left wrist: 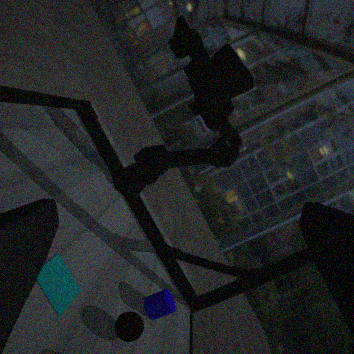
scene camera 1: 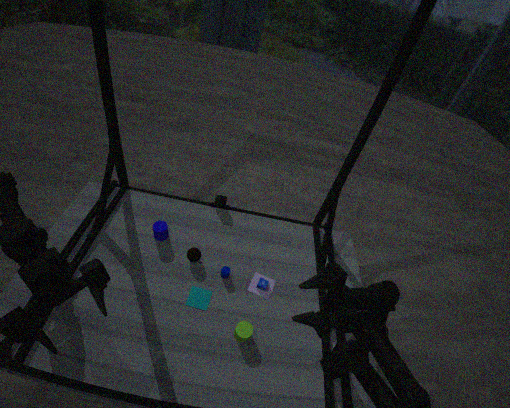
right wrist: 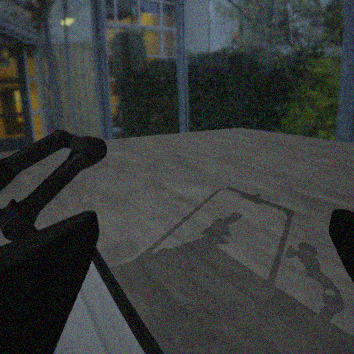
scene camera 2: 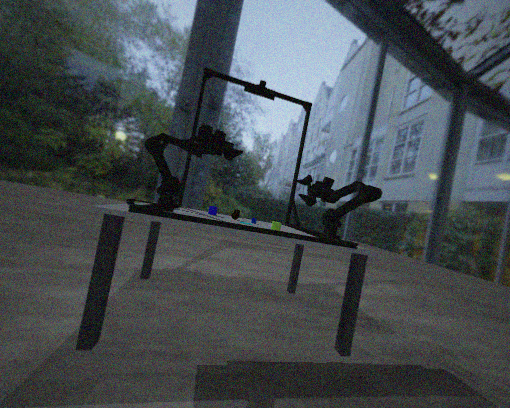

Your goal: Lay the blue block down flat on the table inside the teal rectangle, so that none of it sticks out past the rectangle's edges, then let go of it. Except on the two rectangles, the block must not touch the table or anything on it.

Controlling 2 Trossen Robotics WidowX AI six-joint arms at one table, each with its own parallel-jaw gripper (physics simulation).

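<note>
The small blue block is on the pale pink rectangle, right of centre on the table in scene camera 1; it is too small to tell whether it stands or lies. The teal rectangle lies bare, left of the pink one. My left gripper is open and empty, raised above the table at the right of the block in scene camera 1. My right gripper is open and empty, high at the left. The block does not show in the wrist views.
A small blue rounded object stands between the two rectangles. A dark ball and a blue cylinder are behind the teal rectangle. A lime cylinder stands nearer the front.
</note>
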